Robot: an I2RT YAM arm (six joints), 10 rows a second.
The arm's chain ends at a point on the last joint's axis. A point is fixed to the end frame.
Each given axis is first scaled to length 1.
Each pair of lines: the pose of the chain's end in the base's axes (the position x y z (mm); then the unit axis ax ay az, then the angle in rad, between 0 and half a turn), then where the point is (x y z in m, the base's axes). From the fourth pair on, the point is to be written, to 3 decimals.
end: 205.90, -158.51, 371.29, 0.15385, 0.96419, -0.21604, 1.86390
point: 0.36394 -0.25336 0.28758
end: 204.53, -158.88, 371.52, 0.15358, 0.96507, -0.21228, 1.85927
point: 0.36341 -0.25259 0.28812
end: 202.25, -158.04, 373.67, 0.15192, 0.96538, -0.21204, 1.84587
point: 0.36262 -0.25119 0.29252
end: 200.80, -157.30, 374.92, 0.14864, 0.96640, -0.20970, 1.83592
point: 0.363 -0.249 0.295
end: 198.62, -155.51, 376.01, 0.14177, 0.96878, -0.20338, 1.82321
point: 0.363 -0.245 0.298
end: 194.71, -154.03, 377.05, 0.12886, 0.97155, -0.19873, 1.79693
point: 0.363 -0.240 0.303
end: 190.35, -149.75, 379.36, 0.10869, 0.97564, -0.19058, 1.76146
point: 0.363 -0.230 0.311
